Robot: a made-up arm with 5 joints. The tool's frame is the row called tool.
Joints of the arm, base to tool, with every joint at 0 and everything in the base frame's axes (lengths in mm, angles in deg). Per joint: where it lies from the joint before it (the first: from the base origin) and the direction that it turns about. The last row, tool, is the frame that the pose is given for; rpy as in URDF.
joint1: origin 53.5 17.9 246.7 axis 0 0 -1
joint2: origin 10.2 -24.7 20 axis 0 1 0
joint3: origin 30.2 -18.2 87.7 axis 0 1 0
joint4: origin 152.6 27.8 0.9 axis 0 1 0
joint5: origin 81.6 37 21 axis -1 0 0
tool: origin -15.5 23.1 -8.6 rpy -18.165 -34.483 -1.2
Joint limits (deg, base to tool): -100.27..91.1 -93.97..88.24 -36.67..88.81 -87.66..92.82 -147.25..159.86
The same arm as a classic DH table. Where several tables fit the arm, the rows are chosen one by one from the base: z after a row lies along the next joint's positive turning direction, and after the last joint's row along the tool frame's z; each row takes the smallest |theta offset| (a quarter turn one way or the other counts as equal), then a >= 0, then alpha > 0; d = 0 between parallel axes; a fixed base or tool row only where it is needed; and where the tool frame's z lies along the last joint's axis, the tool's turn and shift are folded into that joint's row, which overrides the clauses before.
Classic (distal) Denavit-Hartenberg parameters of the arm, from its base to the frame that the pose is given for. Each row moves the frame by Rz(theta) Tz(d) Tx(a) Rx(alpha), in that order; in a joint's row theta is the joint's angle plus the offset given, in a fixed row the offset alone. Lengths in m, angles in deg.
base (fixed): theta offset 18.5, d 0, a 0.0564, alpha 180
joint1: theta offset 18.5, d -0.2667, a 0.0102, alpha 90
joint2: theta offset -71, d 0, a 0.0928, alpha 0
joint3: theta offset 70.66, d 0, a 0.1526, alpha 0
joint4: theta offset -89.66, d 0.0219, a 0.021, alpha 90
joint5: theta offset -67.59, d -0.0666, a -0.0246, alpha -57.91
tool (fixed): theta offset 76.6, d 0.001, a 0, alpha 0
Joint limits (deg, base to tool): -100.27..91.1 -93.97..88.24 -36.67..88.81 -87.66..92.82 -147.25..159.86

